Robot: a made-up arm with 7 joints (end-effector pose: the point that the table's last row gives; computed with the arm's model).
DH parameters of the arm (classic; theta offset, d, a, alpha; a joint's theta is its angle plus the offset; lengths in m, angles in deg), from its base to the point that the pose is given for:
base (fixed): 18.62 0 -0.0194 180
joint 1: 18.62 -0.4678 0.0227 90
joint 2: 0 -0.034 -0.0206 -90
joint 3: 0 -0.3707 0.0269 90
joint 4: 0 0.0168 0.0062 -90
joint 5: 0 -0.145 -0.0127 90
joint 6: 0 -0.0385 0.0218 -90
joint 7: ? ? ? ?
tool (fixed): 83.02 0.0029 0 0
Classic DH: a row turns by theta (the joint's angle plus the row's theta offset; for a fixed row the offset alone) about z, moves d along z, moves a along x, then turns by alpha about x.
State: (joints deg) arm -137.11 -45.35 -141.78 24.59 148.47 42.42 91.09
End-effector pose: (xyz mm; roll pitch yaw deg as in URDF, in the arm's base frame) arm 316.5 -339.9 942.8 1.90 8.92 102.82
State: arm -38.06 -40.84 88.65 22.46 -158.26 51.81 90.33
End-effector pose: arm -283.2 -239.0 1021.7 -44.01 28.57 60.12
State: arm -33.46 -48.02 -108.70 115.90 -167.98 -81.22 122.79
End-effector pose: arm -120.8 23.5 475.3 168.02 33.30 -166.58
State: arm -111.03 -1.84 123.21 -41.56 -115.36 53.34 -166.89
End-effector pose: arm -90.3 223.1 1008.3 -27.55 -40.54 -39.90
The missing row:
joint 7: 12.47 -0.2129 -0.0194 147.84
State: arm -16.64 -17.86 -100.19 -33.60 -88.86 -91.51 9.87
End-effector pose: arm 36.3 -13.5 1010.2 -80.88 8.09 -93.85
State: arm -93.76 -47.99 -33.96 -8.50 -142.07 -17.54 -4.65
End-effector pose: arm 16.4 -504.7 979.8 41.87 40.33 15.37
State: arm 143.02 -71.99 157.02 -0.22 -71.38 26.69 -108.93
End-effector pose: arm 414.8 532.9 595.1 -75.64 4.35 -57.18
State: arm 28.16 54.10 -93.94 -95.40 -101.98 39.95 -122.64
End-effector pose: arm 32.0 -387.8 828.2 80.77 32.66 -34.95
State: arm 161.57 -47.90 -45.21 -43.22 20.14 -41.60 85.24
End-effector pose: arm 422.4 358.3 625.5 125.56 -88.08 108.25
